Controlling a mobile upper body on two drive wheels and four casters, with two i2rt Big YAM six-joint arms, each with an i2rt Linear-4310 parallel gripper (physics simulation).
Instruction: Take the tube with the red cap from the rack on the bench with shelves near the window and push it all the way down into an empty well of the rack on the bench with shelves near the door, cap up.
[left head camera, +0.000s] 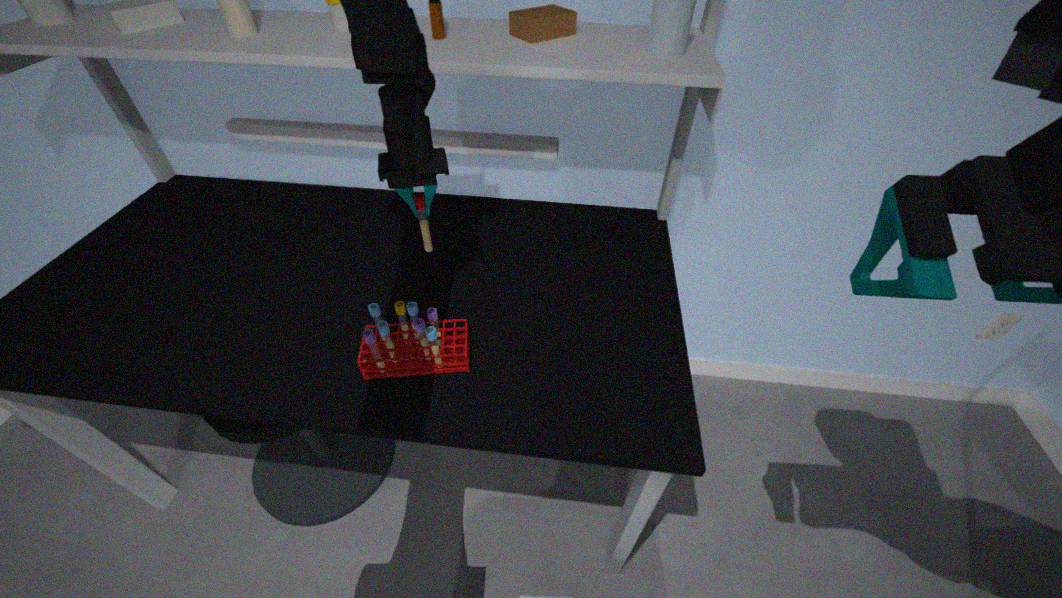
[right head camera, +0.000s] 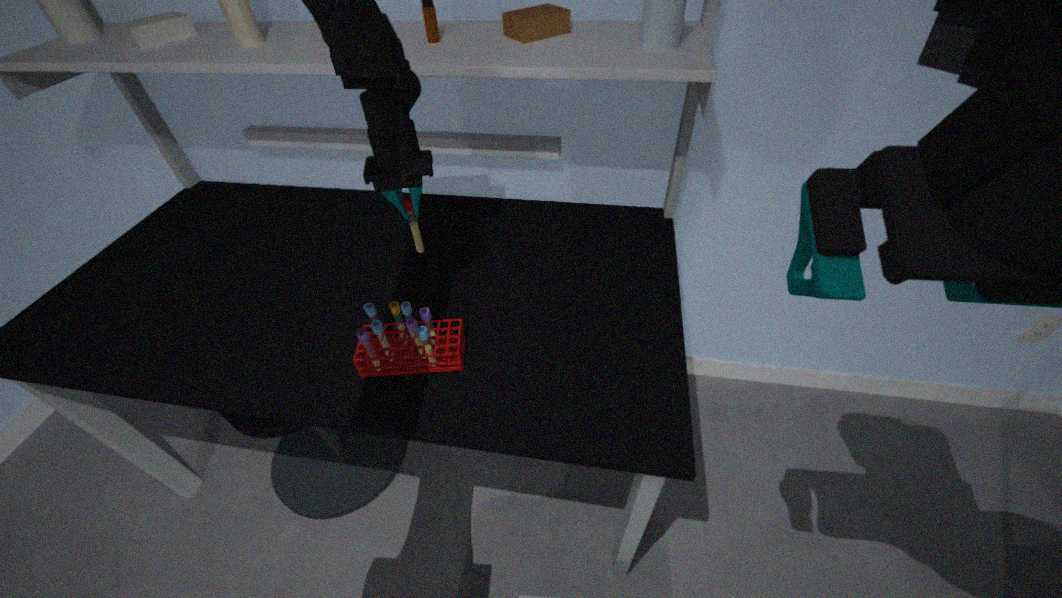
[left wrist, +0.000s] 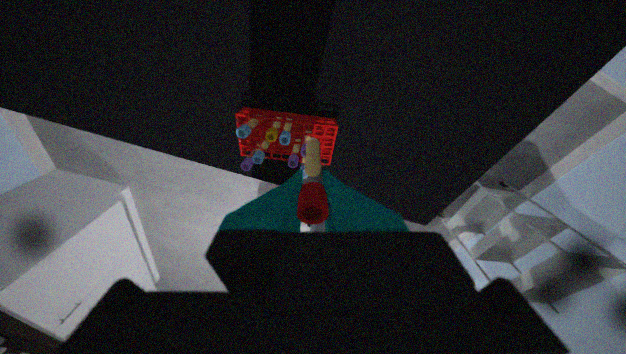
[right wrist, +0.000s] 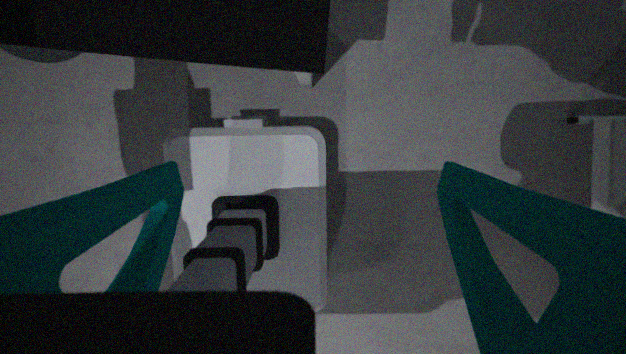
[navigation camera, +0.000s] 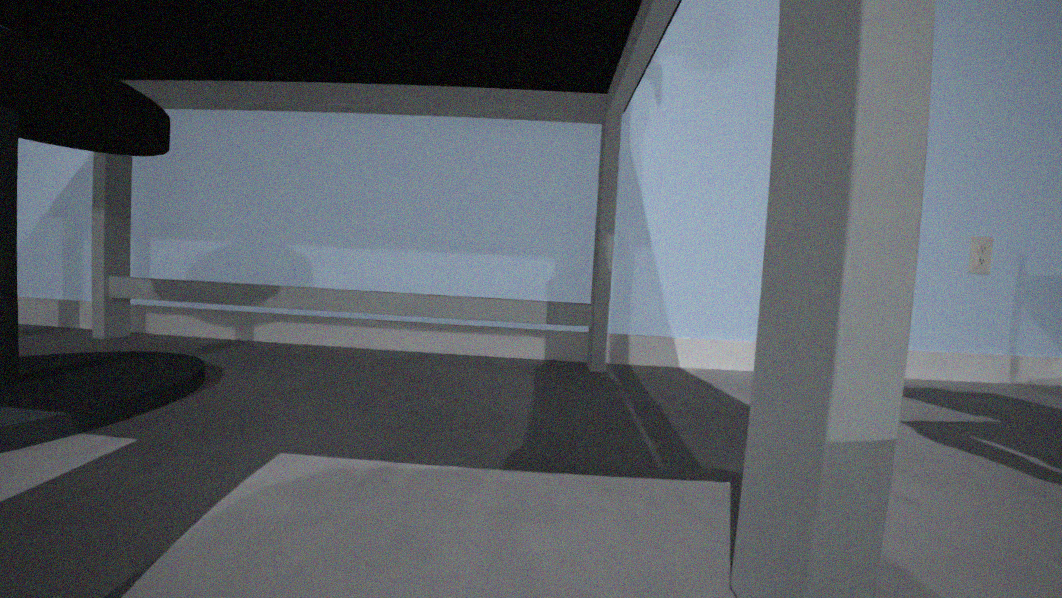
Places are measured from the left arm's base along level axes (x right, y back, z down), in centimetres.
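Pixels of known places: left gripper, fingertip midpoint: (left head camera: 422, 215) (right head camera: 412, 216) (left wrist: 312, 177); right gripper, fingertip midpoint: (left head camera: 924, 288) (right head camera: 867, 287) (right wrist: 310, 176).
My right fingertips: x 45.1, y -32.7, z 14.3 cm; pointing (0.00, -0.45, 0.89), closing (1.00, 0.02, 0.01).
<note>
Behind a point stands the place of what it marks.
The tube with the red cap (left head camera: 426, 236) {z 40.2, x -0.5, y -71.3 cm} (right head camera: 417, 236) {z 40.0, x -0.4, y -71.4 cm} (left wrist: 313, 202) {z 33.0, x -0.9, y -73.1 cm} is between the fingers of my left gripper (left head camera: 422, 213) {z 36.5, x -0.8, y -72.3 cm} (right head camera: 411, 215) {z 36.5, x -0.8, y -72.3 cm} (left wrist: 312, 177) {z 36.5, x -0.8, y -72.3 cm}, which is shut on it. The tube hangs cap up, slightly tilted in the head views, above the bench and behind the rack. The red rack (left head camera: 466, 347) {z 59.2, x 5.7, y -62.6 cm} (right head camera: 461, 346) {z 61.0, x 5.6, y -64.1 cm} (left wrist: 334, 142) {z 59.1, x 5.2, y -66.5 cm} stands on the black bench top (left head camera: 564, 334) {z 64.8, x 24.6, y -71.2 cm} (right head camera: 564, 334) {z 64.8, x 25.5, y -71.2 cm} (left wrist: 425, 100) {z 64.8, x 22.1, y -78.0 cm} with several blue-, purple- and yellow-capped tubes; wells at its right end are empty in the head views. My right gripper (left head camera: 954, 293) {z 14.3, x 45.1, y -32.7 cm} (right wrist: 310, 176) {z 14.3, x 45.1, y -32.7 cm} is open and empty, off to the right of the bench.
A shelf (left head camera: 475, 59) {z 19.1, x 6.9, y -94.8 cm} (right head camera: 475, 63) {z 19.1, x 8.9, y -93.7 cm} with bottles and a brown box (left head camera: 542, 24) {z 16.2, x 18.5, y -106.2 cm} (right head camera: 536, 23) {z 16.1, x 18.9, y -106.4 cm} runs above the bench's back. A round stool (left head camera: 323, 482) {z 138.0, x -49.0, y -68.6 cm} (right head camera: 338, 475) {z 138.0, x -48.8, y -69.1 cm} is at the front edge. A bench leg (navigation camera: 824, 297) {z 118.8, x 40.5, y -47.3 cm} stands close at the right in the navigation view.
</note>
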